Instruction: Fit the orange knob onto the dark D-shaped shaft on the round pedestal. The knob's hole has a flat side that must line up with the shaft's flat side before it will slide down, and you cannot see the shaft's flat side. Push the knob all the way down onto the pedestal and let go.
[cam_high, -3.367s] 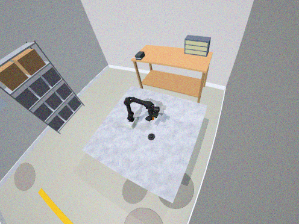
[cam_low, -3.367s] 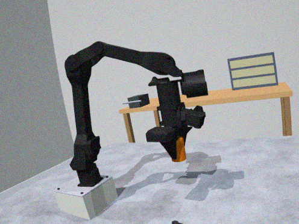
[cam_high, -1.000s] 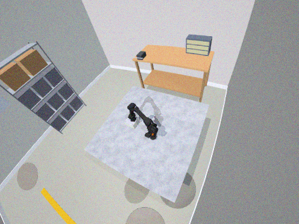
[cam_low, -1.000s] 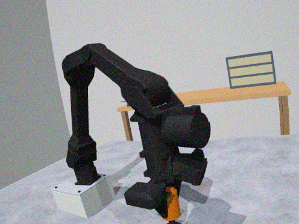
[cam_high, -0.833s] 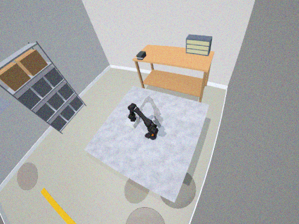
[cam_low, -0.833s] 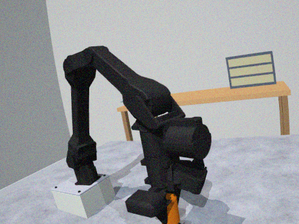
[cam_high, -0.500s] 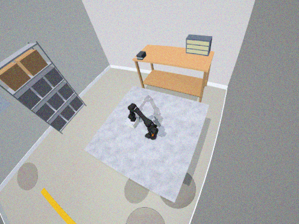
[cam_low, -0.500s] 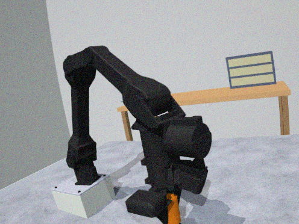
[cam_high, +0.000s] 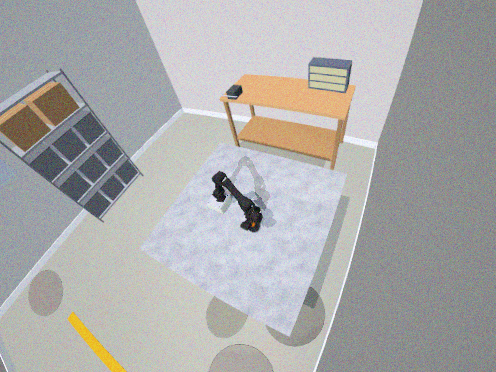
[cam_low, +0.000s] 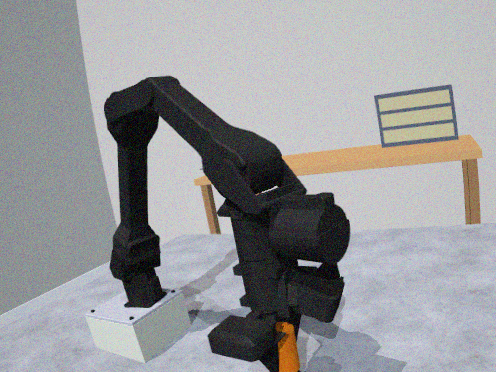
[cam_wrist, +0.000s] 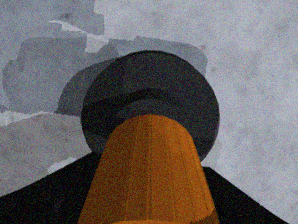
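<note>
The orange knob is 20 mm above my gripper tip. Round my gripper tip: round dark pedestal 40 mm below.
</note>
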